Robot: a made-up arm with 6 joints.
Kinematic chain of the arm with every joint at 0, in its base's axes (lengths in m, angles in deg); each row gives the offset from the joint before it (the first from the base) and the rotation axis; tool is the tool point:
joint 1: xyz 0 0 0.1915 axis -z
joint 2: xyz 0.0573 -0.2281 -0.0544 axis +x
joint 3: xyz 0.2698 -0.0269 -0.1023 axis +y
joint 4: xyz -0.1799 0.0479 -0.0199 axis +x
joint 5: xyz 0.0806 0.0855 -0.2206 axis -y
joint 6: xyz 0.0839 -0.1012 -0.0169 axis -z
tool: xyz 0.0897 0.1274 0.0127
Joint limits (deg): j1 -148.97..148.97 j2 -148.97..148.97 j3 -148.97..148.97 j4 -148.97..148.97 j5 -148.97..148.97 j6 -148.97..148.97
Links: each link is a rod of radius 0.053 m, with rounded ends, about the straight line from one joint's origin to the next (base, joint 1, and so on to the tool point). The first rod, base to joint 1, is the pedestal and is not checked.
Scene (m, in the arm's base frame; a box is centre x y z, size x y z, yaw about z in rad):
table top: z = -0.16
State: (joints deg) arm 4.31 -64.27 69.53 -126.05 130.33 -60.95
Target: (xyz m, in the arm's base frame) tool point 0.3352 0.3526 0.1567
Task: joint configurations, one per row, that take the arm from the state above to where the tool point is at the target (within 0.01 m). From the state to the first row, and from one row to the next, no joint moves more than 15 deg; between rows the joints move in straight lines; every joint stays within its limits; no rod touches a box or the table.
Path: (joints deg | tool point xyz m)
1: -8.01 -77.23 66.26 -130.63 127.05 -74.71 | 0.3744 -0.2296 0.3529
2: -20.33 -90.19 62.98 -135.22 123.78 -88.47 | 0.4386 -0.0690 0.3488
3: -32.65 -103.15 59.71 -139.80 120.50 -102.24 | 0.4444 0.1032 0.3121
4: -44.97 -116.10 56.43 -144.39 117.22 -116.00 | 0.4009 0.2513 0.2440
5: -57.29 -129.06 53.16 -148.97 113.95 -129.76 | 0.3352 0.3526 0.1567

